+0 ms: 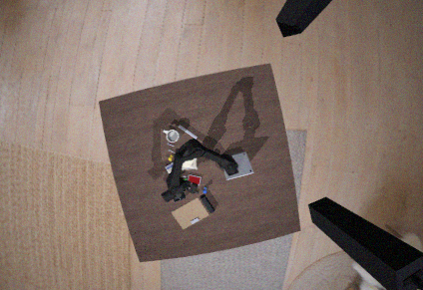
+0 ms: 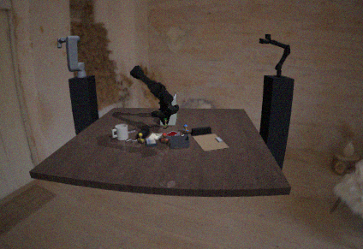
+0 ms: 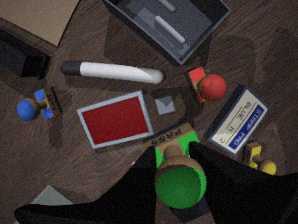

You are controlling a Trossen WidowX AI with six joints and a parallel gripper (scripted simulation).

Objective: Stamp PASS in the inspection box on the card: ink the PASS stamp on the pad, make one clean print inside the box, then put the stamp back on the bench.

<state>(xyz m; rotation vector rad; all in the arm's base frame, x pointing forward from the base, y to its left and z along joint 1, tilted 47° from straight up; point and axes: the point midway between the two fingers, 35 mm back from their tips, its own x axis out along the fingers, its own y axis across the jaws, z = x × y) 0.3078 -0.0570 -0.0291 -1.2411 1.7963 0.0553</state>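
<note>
My gripper tip is 2 cm past the white marker, 10 cm to the right of it and 9 cm above it. The rest, counted from my gripper tip: green-knobbed stamp: right at my gripper tip; red ink pad: 5 cm behind, 4 cm to the left, 9 cm below; red-knobbed stamp: 6 cm ahead, 1 cm to the right, 8 cm below.
</note>
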